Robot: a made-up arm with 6 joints.
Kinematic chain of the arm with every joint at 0, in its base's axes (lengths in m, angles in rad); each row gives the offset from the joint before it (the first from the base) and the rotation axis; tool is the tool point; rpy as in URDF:
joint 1: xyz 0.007 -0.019 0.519 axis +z
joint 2: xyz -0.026 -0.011 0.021 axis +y
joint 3: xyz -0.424 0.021 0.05 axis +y
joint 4: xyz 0.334 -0.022 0.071 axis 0.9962 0 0.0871
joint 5: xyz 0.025 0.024 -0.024 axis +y
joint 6: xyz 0.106 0.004 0.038 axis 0.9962 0 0.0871
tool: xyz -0.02 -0.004 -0.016 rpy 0 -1.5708 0
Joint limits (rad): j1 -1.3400..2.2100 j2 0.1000..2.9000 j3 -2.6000..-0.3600 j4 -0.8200..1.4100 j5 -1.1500..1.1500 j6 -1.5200..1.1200
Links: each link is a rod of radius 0.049 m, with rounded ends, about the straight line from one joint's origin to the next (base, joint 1, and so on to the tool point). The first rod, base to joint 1, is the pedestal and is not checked.
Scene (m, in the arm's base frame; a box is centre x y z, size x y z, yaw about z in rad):
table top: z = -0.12
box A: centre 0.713 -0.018 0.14 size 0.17 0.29 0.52 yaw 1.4
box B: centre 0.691 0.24 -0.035 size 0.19 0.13 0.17 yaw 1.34
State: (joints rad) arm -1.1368 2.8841 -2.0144 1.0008 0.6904 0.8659
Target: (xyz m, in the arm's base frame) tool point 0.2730 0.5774 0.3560
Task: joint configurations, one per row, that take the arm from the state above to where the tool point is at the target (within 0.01 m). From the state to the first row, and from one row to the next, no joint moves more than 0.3 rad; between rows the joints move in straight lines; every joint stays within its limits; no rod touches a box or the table.
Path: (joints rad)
1: -0.8801 2.7673 -1.9550 0.9932 0.7439 0.8619
2: -0.6233 2.6506 -1.8955 0.9856 0.7975 0.8579
3: -0.3666 2.5338 -1.8361 0.9781 0.8510 0.8539
4: -0.1099 2.4171 -1.7766 0.9705 0.9046 0.8499
5: 0.1736 2.4840 -1.7499 0.9727 0.9247 0.8508
6: 0.4571 2.5508 -1.7232 0.9749 0.9449 0.8517
7: 0.7405 2.6177 -1.6965 0.9770 0.9651 0.8527
8: 1.0240 2.6846 -1.6698 0.9792 0.9852 0.8536

